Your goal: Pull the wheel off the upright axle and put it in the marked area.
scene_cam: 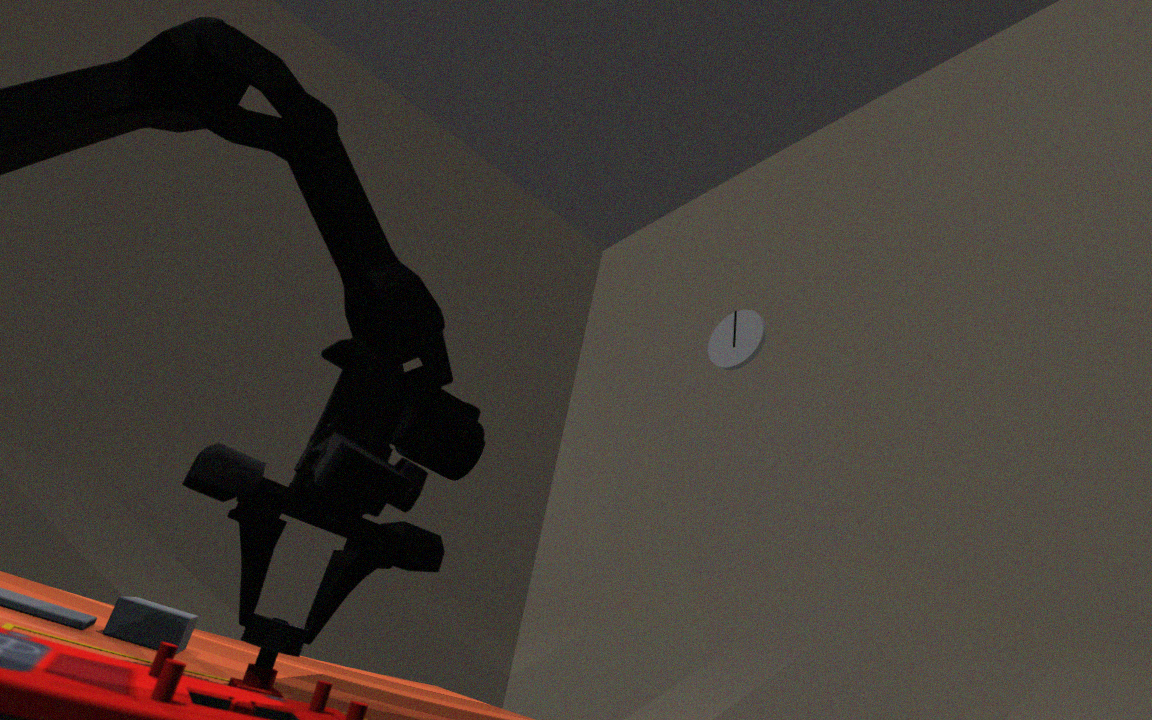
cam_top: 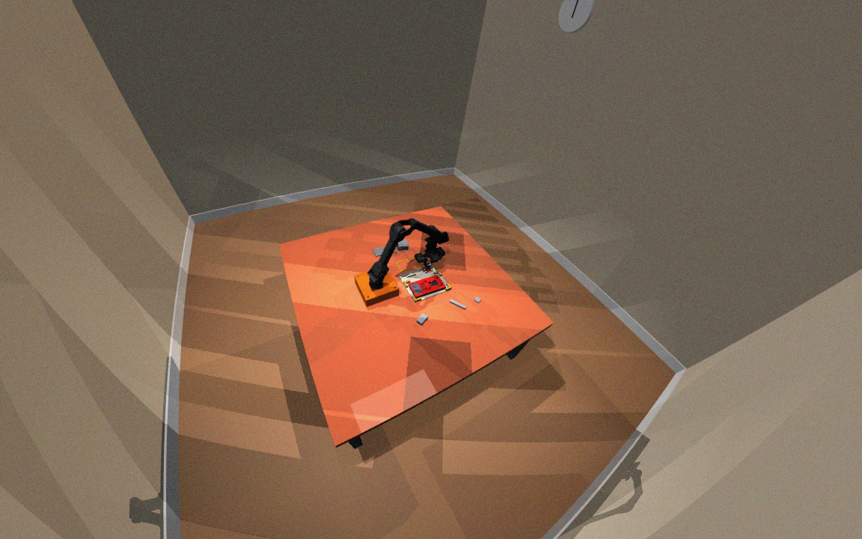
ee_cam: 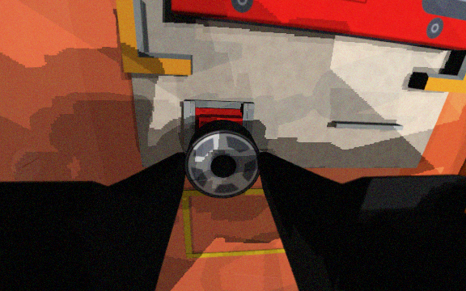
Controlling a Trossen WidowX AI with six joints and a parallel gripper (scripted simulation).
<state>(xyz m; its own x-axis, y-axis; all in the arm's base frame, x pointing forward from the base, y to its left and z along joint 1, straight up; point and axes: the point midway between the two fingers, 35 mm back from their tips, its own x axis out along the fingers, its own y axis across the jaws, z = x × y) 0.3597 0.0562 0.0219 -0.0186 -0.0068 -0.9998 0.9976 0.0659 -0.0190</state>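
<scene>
Right now the grey plate is 50 mm behind my gripper tip, 100 mm to the right of it and 40 mm below it. Also, from my gripper tip: grey bar (40 mm ahead, 310 mm to the right, 40 mm below).
</scene>
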